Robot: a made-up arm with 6 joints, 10 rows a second.
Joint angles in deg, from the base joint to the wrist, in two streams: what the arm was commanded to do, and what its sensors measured. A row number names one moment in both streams.
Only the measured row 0 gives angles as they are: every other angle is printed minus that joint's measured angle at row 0.
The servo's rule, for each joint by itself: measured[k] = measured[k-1] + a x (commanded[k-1-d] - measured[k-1]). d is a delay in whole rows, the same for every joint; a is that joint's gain. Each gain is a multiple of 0.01, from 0.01 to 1. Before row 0 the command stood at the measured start. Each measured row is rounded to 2 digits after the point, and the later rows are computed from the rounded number. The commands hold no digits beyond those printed.
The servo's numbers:
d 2
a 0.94 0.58 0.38 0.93 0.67 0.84
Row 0, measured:
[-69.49, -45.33, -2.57, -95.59, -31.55, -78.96]
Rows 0 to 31, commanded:
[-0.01, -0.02, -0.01, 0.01, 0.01, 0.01]
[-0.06, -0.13, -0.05, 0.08, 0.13, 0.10]
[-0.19, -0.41, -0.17, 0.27, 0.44, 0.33]
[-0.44, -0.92, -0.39, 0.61, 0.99, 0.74]
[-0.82, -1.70, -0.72, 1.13, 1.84, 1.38]
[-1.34, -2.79, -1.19, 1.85, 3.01, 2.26]
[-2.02, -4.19, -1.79, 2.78, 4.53, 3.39]
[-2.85, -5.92, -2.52, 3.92, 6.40, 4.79]
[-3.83, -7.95, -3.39, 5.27, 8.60, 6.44]
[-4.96, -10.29, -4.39, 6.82, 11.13, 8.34]
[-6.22, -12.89, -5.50, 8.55, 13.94, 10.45]
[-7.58, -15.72, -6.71, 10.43, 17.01, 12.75]
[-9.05, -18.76, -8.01, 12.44, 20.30, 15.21]
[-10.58, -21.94, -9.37, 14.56, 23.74, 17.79]
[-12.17, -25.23, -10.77, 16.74, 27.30, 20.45]
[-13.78, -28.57, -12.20, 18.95, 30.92, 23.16]
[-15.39, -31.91, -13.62, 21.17, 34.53, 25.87]
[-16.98, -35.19, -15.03, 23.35, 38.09, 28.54]
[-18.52, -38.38, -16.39, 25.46, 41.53, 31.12]
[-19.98, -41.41, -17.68, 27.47, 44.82, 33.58]
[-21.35, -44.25, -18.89, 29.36, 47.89, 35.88]
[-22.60, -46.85, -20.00, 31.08, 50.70, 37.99]
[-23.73, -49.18, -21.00, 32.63, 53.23, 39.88]
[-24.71, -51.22, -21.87, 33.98, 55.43, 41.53]
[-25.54, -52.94, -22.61, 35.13, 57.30, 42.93]
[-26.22, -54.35, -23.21, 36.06, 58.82, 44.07]
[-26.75, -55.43, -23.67, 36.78, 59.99, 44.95]
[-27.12, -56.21, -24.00, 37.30, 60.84, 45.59]
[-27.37, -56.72, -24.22, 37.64, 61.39, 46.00]
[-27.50, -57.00, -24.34, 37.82, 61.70, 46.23]
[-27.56, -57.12, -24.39, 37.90, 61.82, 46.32]
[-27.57, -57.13, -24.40, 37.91, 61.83, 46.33]
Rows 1 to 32, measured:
[0.00, 0.00, 0.00, 0.00, 0.00, 0.00]
[0.00, 0.00, 0.00, 0.00, 0.00, 0.00]
[-0.01, -0.01, 0.00, 0.01, 0.01, 0.01]
[-0.06, -0.08, -0.02, 0.08, 0.09, 0.09]
[-0.18, -0.27, -0.08, 0.26, 0.32, 0.29]
[-0.42, -0.65, -0.20, 0.59, 0.77, 0.67]
[-0.80, -1.26, -0.40, 1.09, 1.49, 1.27]
[-1.31, -2.15, -0.70, 1.80, 2.51, 2.10]
[-1.98, -3.33, -1.11, 2.71, 3.86, 3.18]
[-2.80, -4.83, -1.65, 3.84, 5.56, 4.53]
[-3.77, -6.64, -2.31, 5.17, 7.60, 6.13]
[-4.89, -8.76, -3.10, 6.70, 9.97, 7.99]
[-6.14, -11.16, -4.01, 8.42, 12.63, 10.06]
[-7.49, -13.80, -5.04, 10.29, 15.56, 12.32]
[-8.96, -16.68, -6.17, 12.29, 18.74, 14.75]
[-10.48, -19.73, -7.39, 14.40, 22.09, 17.30]
[-12.07, -22.92, -8.67, 16.58, 25.58, 19.95]
[-13.68, -26.20, -10.01, 18.78, 29.16, 22.65]
[-15.29, -29.51, -11.38, 21.00, 32.76, 25.35]
[-16.88, -32.80, -12.77, 23.19, 36.33, 28.03]
[-18.42, -36.04, -14.15, 25.30, 39.81, 30.63]
[-19.89, -39.15, -15.49, 27.32, 43.17, 33.11]
[-21.26, -42.11, -16.78, 29.22, 46.33, 35.44]
[-22.52, -44.86, -18.00, 30.95, 49.26, 37.58]
[-23.66, -47.37, -19.14, 32.51, 51.92, 39.51]
[-24.65, -49.60, -20.18, 33.88, 54.27, 41.21]
[-25.49, -51.54, -21.10, 35.04, 56.30, 42.65]
[-26.18, -53.17, -21.90, 35.99, 57.99, 43.84]
[-26.72, -54.48, -22.57, 36.72, 59.33, 44.77]
[-27.10, -55.48, -23.11, 37.26, 60.34, 45.46]
[-27.35, -56.20, -23.53, 37.61, 61.04, 45.91]
[-27.49, -56.66, -23.84, 37.81, 61.48, 46.18]

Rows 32 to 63, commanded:
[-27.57, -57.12, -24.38, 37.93, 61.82, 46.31]
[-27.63, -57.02, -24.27, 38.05, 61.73, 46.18]
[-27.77, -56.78, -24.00, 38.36, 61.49, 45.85]
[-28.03, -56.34, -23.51, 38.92, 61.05, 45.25]
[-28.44, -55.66, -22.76, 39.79, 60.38, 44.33]
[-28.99, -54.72, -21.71, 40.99, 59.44, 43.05]
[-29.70, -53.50, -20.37, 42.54, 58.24, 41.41]
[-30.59, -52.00, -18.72, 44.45, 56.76, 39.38]
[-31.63, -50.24, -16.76, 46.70, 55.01, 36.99]
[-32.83, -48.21, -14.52, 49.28, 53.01, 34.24]
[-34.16, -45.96, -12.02, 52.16, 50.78, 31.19]
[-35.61, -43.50, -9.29, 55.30, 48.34, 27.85]
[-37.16, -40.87, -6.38, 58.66, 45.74, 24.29]
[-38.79, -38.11, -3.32, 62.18, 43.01, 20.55]
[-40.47, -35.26, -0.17, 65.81, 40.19, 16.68]
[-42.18, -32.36, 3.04, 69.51, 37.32, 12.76]
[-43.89, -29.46, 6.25, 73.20, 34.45, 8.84]
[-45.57, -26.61, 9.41, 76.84, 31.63, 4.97]
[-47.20, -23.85, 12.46, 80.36, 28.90, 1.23]
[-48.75, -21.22, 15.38, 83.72, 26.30, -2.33]
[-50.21, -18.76, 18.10, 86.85, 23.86, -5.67]
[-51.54, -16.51, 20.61, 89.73, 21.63, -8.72]
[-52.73, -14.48, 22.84, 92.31, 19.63, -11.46]
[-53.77, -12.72, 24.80, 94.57, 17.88, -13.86]
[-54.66, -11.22, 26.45, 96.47, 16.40, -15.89]
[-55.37, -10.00, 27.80, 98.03, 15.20, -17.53]
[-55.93, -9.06, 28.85, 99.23, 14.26, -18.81]
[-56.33, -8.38, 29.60, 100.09, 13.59, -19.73]
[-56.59, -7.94, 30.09, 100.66, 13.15, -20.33]
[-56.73, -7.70, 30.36, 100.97, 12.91, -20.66]
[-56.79, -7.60, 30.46, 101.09, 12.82, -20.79]
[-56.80, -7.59, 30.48, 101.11, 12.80, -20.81]
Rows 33 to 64, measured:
[-27.56, -56.93, -24.05, 37.89, 61.71, 46.30]
[-27.57, -57.05, -24.18, 37.91, 61.79, 46.33]
[-27.57, -57.09, -24.26, 37.93, 61.81, 46.31]
[-27.63, -57.05, -24.26, 38.04, 61.76, 46.20]
[-27.76, -56.89, -24.16, 38.34, 61.58, 45.91]
[-28.01, -56.57, -23.91, 38.88, 61.22, 45.36]
[-28.41, -56.04, -23.47, 39.73, 60.66, 44.49]
[-28.96, -55.27, -22.80, 40.90, 59.84, 43.28]
[-29.66, -54.24, -21.88, 42.43, 58.77, 41.71]
[-30.53, -52.94, -20.68, 44.31, 57.42, 39.75]
[-31.56, -51.37, -19.19, 46.53, 55.81, 37.43]
[-32.75, -49.54, -17.42, 49.09, 53.93, 34.75]
[-34.08, -47.46, -15.37, 51.95, 51.82, 31.76]
[-35.52, -45.16, -13.06, 55.07, 49.49, 28.48]
[-37.06, -42.67, -10.52, 58.41, 46.98, 24.96]
[-38.69, -40.03, -7.78, 61.92, 44.32, 21.26]
[-40.36, -37.26, -4.89, 65.54, 41.55, 17.41]
[-42.07, -34.42, -1.88, 69.23, 38.72, 13.50]
[-43.78, -31.54, 1.21, 72.92, 35.86, 9.59]
[-45.46, -28.68, 4.33, 76.57, 33.03, 5.71]
[-47.10, -25.88, 7.42, 80.09, 30.26, 1.95]
[-48.65, -23.18, 10.44, 83.47, 27.61, -1.65]
[-50.12, -20.62, 13.35, 86.61, 25.10, -5.03]
[-51.45, -18.24, 16.11, 89.51, 22.78, -8.13]
[-52.65, -16.06, 18.67, 92.11, 20.67, -10.93]
[-53.70, -14.12, 21.00, 94.40, 18.80, -13.39]
[-54.60, -12.44, 23.07, 96.33, 17.19, -15.49]
[-55.32, -11.02, 24.87, 97.91, 15.86, -17.20]
[-55.89, -9.88, 26.38, 99.14, 14.79, -18.55]
[-56.30, -9.01, 27.60, 100.02, 13.99, -19.54]
[-56.57, -8.39, 28.55, 100.62, 13.43, -20.20]
[-56.72, -7.99, 29.24, 100.95, 13.08, -20.59]

